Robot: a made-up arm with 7 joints. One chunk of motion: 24 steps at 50 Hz.
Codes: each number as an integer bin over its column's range. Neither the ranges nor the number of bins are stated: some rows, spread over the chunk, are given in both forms.
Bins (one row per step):
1: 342 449 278 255 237 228
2: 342 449 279 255 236 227
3: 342 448 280 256 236 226
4: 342 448 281 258 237 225
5: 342 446 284 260 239 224
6: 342 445 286 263 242 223
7: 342 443 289 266 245 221
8: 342 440 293 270 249 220
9: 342 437 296 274 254 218
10: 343 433 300 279 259 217
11: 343 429 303 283 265 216
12: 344 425 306 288 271 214
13: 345 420 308 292 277 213
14: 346 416 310 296 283 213
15: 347 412 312 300 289 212
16: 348 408 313 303 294 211
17: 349 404 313 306 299 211
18: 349 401 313 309 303 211
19: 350 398 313 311 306 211
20: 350 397 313 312 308 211
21: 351 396 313 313 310 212
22: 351 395 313 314 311 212
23: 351 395 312 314 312 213
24: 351 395 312 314 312 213
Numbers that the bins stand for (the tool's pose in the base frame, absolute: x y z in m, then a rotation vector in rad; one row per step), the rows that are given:
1: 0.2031 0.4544 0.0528 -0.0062 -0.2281 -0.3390
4: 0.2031 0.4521 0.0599 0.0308 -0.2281 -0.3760
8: 0.2031 0.4333 0.0881 0.1788 -0.0801 -0.4377
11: 0.2055 0.4074 0.1115 0.3390 0.1171 -0.4870
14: 0.2125 0.3769 0.1280 0.4993 0.3390 -0.5240
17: 0.2196 0.3487 0.1350 0.6226 0.5363 -0.5486
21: 0.2243 0.3299 0.1350 0.7089 0.6719 -0.5363
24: 0.2243 0.3276 0.1327 0.7212 0.6966 -0.5240
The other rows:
2: 0.2031 0.4544 0.0552 -0.0062 -0.2404 -0.3514
3: 0.2031 0.4521 0.0575 0.0062 -0.2404 -0.3637
5: 0.2031 0.4474 0.0669 0.0555 -0.2034 -0.3884
6: 0.2031 0.4450 0.0716 0.0925 -0.1664 -0.4007
7: 0.2031 0.4403 0.0787 0.1295 -0.1295 -0.4253
9: 0.2031 0.4262 0.0951 0.2281 -0.0185 -0.4623
10: 0.2055 0.4168 0.1045 0.2897 0.0432 -0.4747
12: 0.2078 0.3980 0.1186 0.4007 0.1911 -0.5116
13: 0.2102 0.3863 0.1233 0.4500 0.2651 -0.5240
15: 0.2149 0.3675 0.1327 0.5486 0.4130 -0.5363
16: 0.2172 0.3581 0.1350 0.5856 0.4747 -0.5486
18: 0.2196 0.3417 0.1350 0.6596 0.5856 -0.5486
19: 0.2219 0.3346 0.1350 0.6842 0.6226 -0.5486
20: 0.2219 0.3323 0.1350 0.6966 0.6473 -0.5486
22: 0.2243 0.3276 0.1350 0.7212 0.6842 -0.5363
23: 0.2243 0.3276 0.1327 0.7212 0.6966 -0.5240

